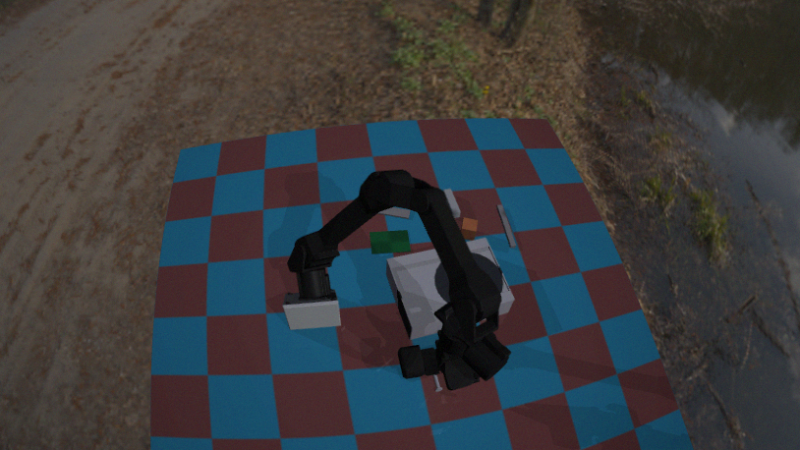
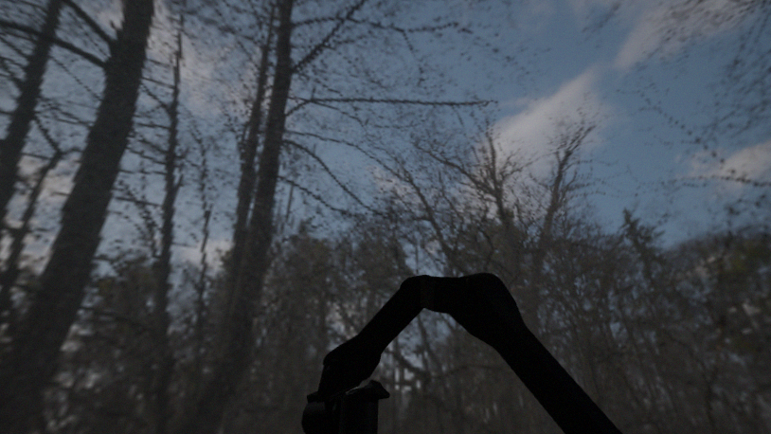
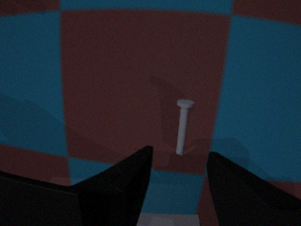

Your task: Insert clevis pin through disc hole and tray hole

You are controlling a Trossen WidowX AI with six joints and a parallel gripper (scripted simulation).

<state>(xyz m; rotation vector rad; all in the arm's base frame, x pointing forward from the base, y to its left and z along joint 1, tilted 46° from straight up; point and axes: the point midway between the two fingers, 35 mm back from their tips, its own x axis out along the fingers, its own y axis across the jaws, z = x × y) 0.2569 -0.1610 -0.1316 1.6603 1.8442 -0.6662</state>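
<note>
Right now the steel clevis pin is 1 cm behind my gripper tip, 1 cm to the left of it and 7 cm below it. From my gripper tip the other things lie so: steel tray (5 cm ahead, 23 cm to the left, 3 cm below); then flat green piece (7 cm behind, 40 cm to the left, 7 cm below); then dark round disc (9 cm ahead, 23 cm to the left, 2 cm below).
</note>
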